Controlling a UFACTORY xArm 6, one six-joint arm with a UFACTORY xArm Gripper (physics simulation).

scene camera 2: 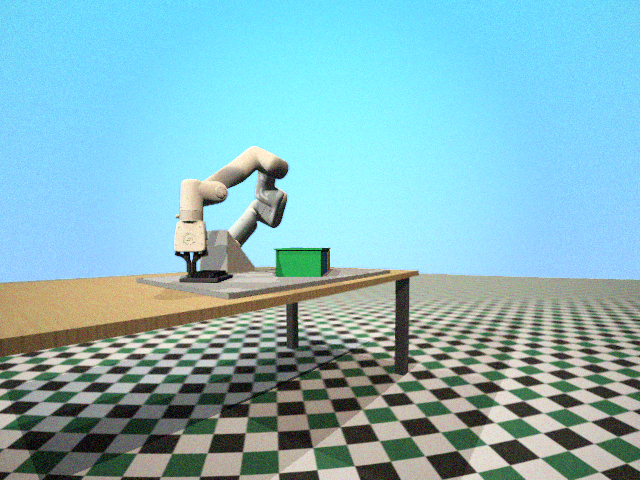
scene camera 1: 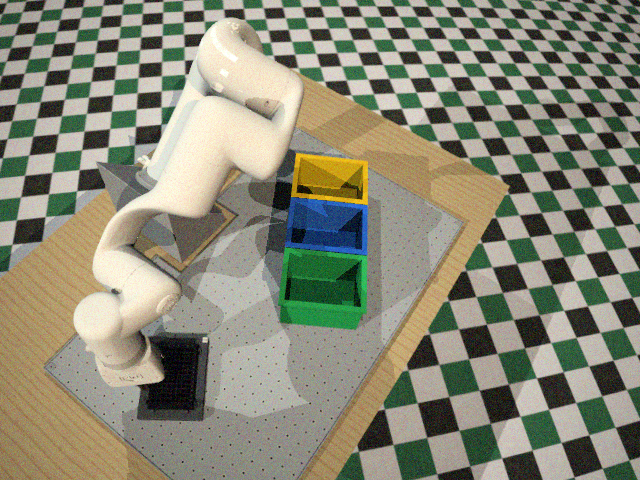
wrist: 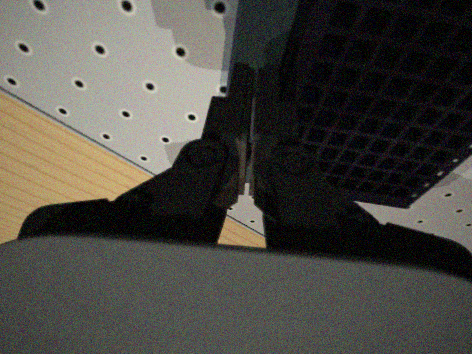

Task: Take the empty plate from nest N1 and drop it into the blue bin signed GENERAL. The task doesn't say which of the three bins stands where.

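Places are measured from the arm's base along level axes (x right, y ahead, z up), in metres.
Pixels of known places: gripper, between the fingertips: (scene camera 2: pixel 191 274) (scene camera 1: pixel 146 383) (wrist: pixel 254 98); arm's base, origin of its link: (scene camera 2: pixel 226 248).
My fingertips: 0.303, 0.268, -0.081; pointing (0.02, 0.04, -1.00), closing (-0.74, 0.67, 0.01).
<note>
For each thing: its top centre in the pictures, then the offset to it from my fingertips, as dx, dy, dz. "spot": a spot on its surface instead. Level surfaces: height alone.
- black gridded plate, centre of its top: (wrist: pixel 403 101) (scene camera 1: pixel 173 374) (scene camera 2: pixel 208 271) -0.044, +0.028, +0.009
- dark grey nest, centre of its top: (scene camera 1: pixel 172 374) (scene camera 2: pixel 207 273) -0.044, +0.027, +0.004
- blue bin, centre of its top: (scene camera 1: pixel 327 224) (scene camera 2: pixel 306 247) -0.469, +0.063, +0.082
- yellow bin, a spot on its surface: (scene camera 1: pixel 330 173) spot: -0.621, -0.040, +0.037
- grey perforated mat, height of its surface: dz -0.017
A black gridded plate (scene camera 1: pixel 178 379) (wrist: pixel 380 100) sits in a dark grey nest (scene camera 1: pixel 170 414) (scene camera 2: pixel 205 280) at the mat's near left; no N1 label is readable. My gripper (scene camera 2: pixel 191 272) (wrist: pixel 254 98) is shut and empty, pointing down. Its fingertips are low, beside the plate's long left side and close to the nest's rim; whether they touch it I cannot tell. In scene camera 1 the fingers are hidden under the hand. The blue bin (scene camera 1: pixel 326 223) (scene camera 2: pixel 324 262) stands between the yellow and green ones. Its inside shows no plate, and its sign is not readable.
The green bin (scene camera 1: pixel 320 315) (scene camera 2: pixel 298 262) is the one nearest the nest, and the yellow bin (scene camera 1: pixel 330 173) is farthest. All stand in a touching row on the grey perforated mat (scene camera 1: pixel 248 439). The arm's grey wedge-shaped base stands at the table's left side.
</note>
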